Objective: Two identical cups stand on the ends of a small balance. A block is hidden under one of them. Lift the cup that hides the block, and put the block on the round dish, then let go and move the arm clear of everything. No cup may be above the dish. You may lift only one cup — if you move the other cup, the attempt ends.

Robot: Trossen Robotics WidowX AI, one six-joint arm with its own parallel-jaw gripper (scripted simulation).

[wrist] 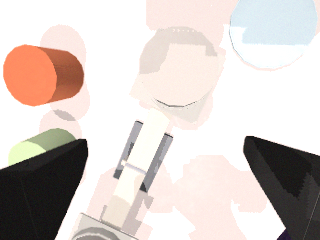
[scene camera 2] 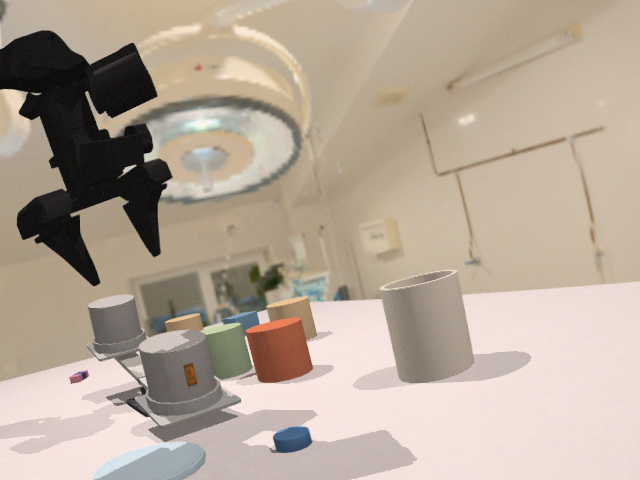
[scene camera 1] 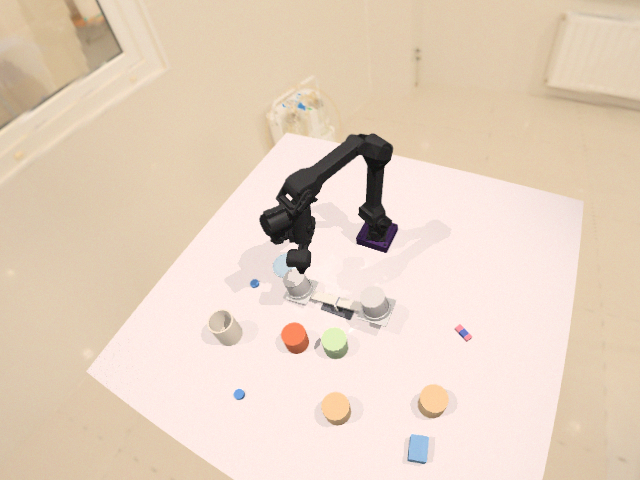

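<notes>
The gripper [scene camera 2: 128, 269] is open and holds nothing; a red cylinder [scene camera 2: 279, 350] is visible as well. Further views of the gripper [wrist: 167, 145] and the cylinder [wrist: 42, 75] come from the wrist. Also visible: the gripper [scene camera 1: 303, 262].
</notes>
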